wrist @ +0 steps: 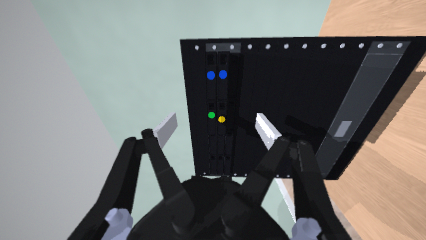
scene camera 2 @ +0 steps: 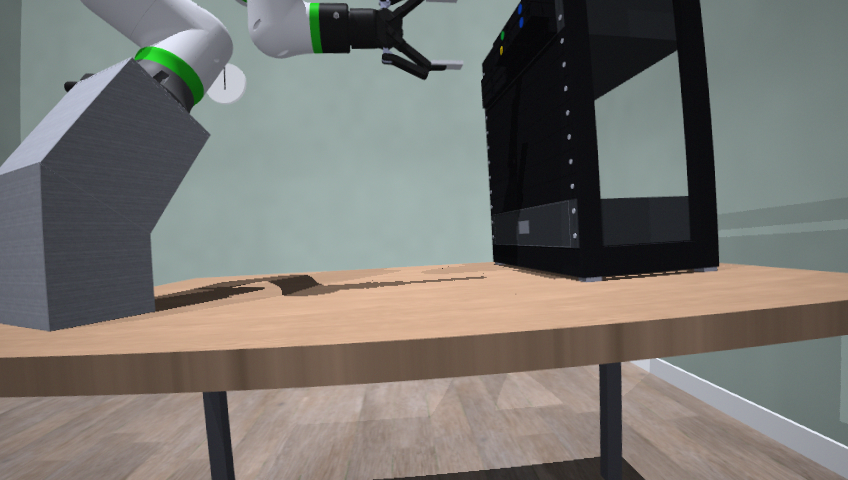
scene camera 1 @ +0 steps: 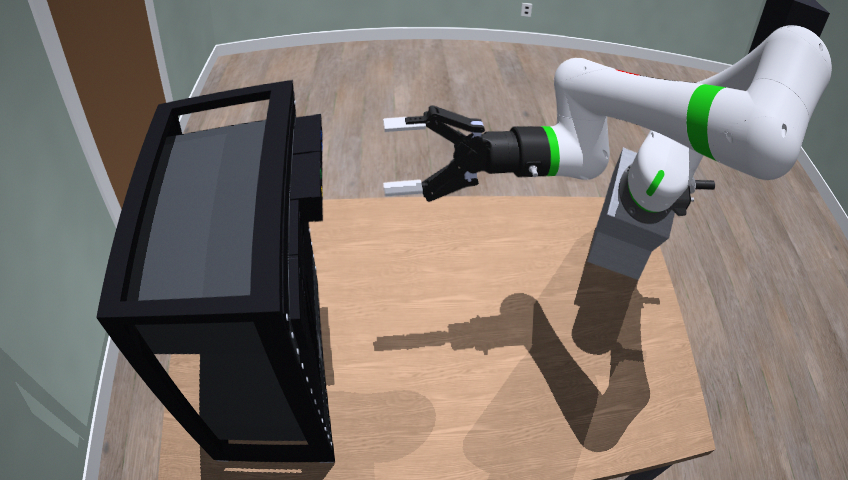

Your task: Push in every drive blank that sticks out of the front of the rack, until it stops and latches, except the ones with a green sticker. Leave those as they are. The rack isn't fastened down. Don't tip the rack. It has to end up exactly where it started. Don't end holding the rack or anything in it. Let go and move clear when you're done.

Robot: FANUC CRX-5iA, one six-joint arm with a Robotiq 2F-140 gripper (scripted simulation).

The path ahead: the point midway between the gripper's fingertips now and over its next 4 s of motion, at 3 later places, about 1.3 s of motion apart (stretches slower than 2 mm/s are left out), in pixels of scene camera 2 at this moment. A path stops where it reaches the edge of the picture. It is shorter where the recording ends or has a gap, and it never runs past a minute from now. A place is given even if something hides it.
The gripper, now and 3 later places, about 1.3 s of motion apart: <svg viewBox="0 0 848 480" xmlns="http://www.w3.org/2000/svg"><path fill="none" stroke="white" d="M459 31L480 52L499 27L483 47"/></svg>
